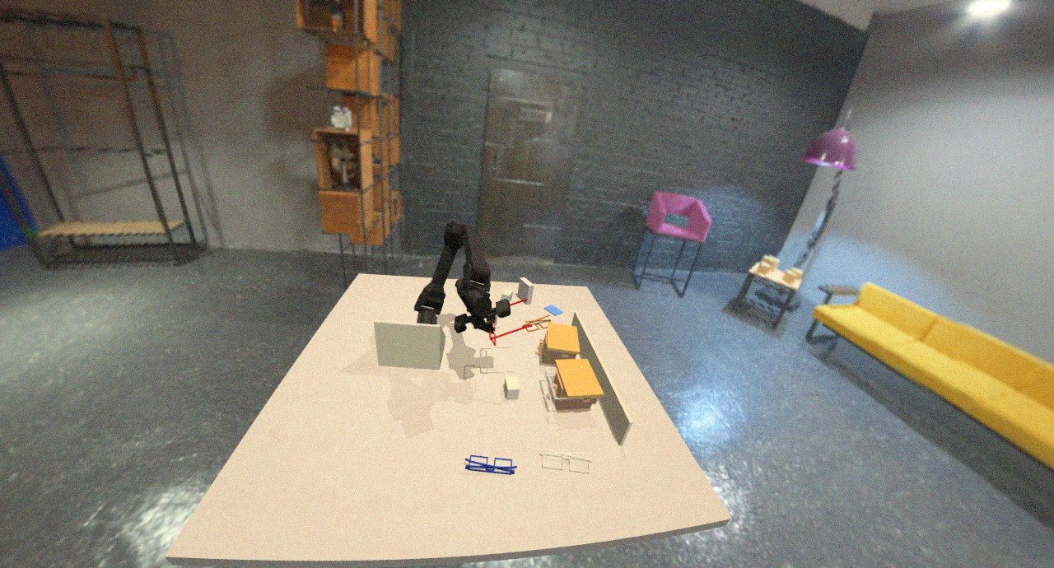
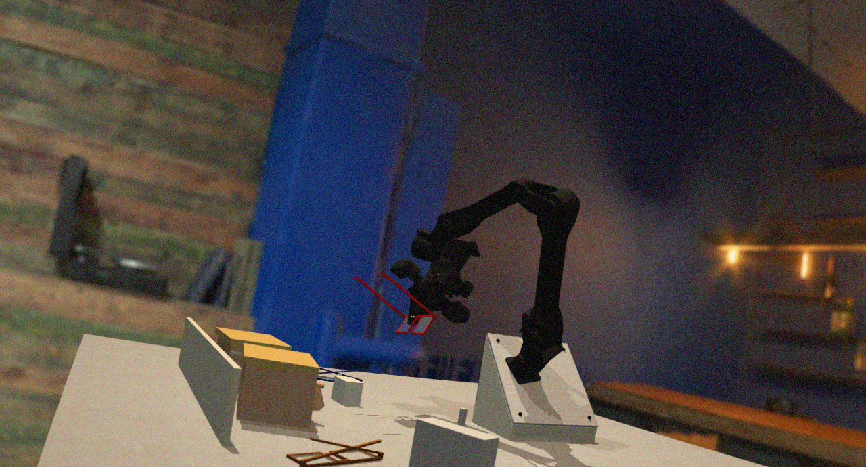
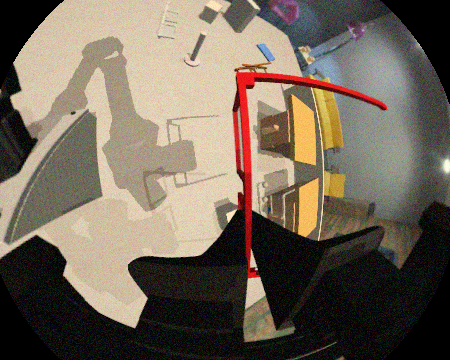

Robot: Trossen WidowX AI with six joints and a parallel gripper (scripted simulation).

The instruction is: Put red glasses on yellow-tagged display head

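Right now my gripper tip is 4 cm short of the red glasses, 1 cm to the right of it and 4 cm below it. The rest, counted from my gripper tip: long grey wall (39 cm ahead, 6 cm to the right, 13 cm below); blue tag (40 cm ahead, 41 cm to the left, 18 cm below).
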